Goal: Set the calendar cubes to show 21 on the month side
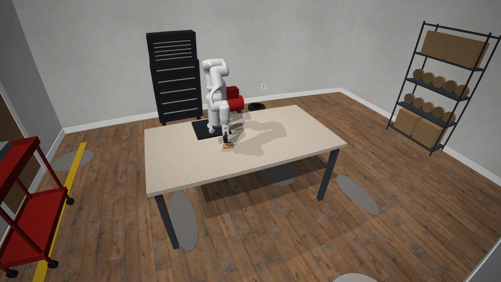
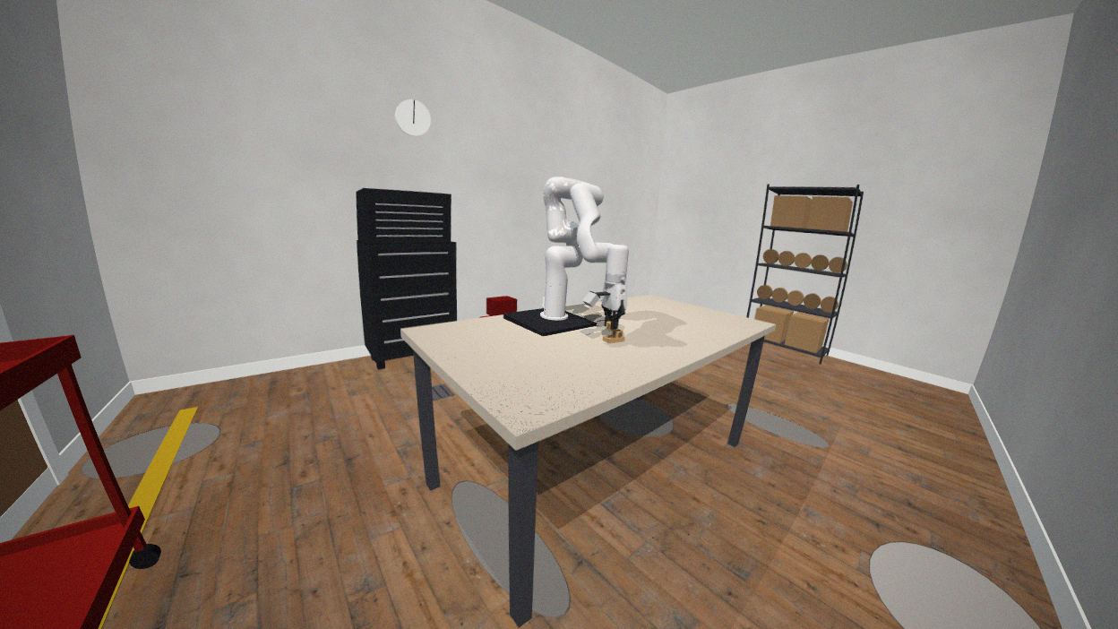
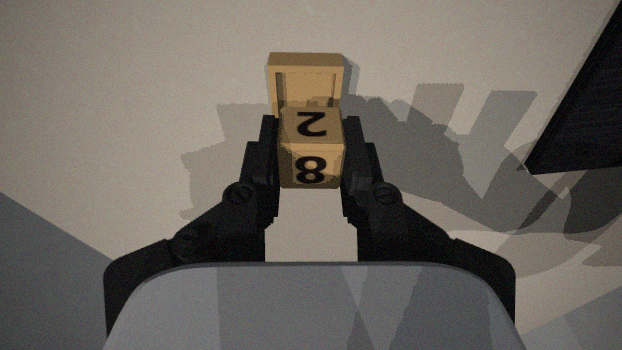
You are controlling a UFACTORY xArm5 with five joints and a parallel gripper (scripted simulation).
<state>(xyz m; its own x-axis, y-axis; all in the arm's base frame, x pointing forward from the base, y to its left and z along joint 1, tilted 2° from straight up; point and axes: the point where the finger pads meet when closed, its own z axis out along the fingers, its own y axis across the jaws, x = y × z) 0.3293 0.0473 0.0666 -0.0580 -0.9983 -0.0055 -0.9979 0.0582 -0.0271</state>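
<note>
Now: hand 10 mm above the wooden digit cube. From my hand the other things lie so: wooden tray: 70 mm below, 20 mm to the left.
</note>
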